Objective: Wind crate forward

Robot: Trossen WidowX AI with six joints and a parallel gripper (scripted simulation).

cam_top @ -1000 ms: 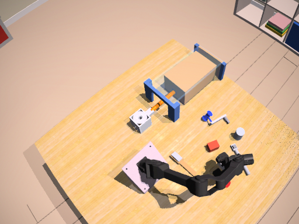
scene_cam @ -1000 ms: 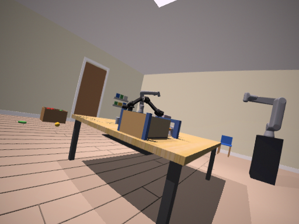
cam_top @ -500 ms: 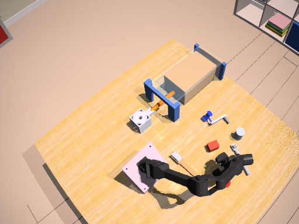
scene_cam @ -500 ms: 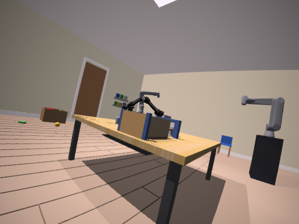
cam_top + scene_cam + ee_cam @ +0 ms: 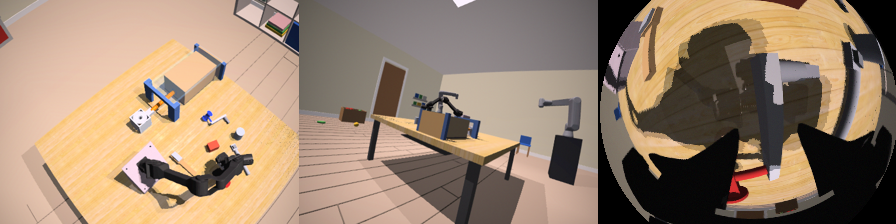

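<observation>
My gripper tip is 1 cm to the left of the crank handle, 1 cm below it and 1 cm past it. Round my gripper tip: blue knob: 30 cm to the left, 17 cm ahead, 2 cm above; then red knob: 4 cm to the right, 4 cm behind, 2 cm above; then wooden-handled tool: 22 cm to the left, 13 cm behind, 1 cm above.
</observation>
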